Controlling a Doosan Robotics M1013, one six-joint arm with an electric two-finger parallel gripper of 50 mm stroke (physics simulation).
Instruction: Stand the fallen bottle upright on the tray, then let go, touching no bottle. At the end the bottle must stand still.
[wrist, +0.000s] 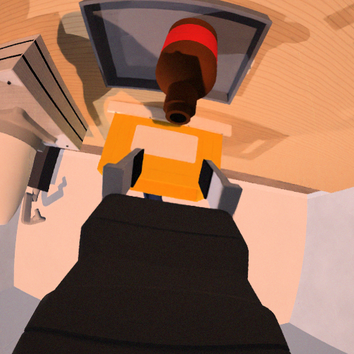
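Observation:
A brown bottle (186, 72) with a red band stands upright on the grey tray (97, 50), in the upper middle of the wrist view. Its neck and dark mouth point toward the camera. My gripper (171, 165) is open, with nothing between its fingers. The fingertips are apart from the bottle, below its mouth in the view. The bottle's base is partly hidden behind its own body.
An orange block with a pale panel (165, 143) shows beyond the fingers. A grooved grey-brown block (52, 95) stands at the left, beside a pale rounded shape (11, 170). The wooden table top (285, 110) ends at an edge below the orange block's upper part.

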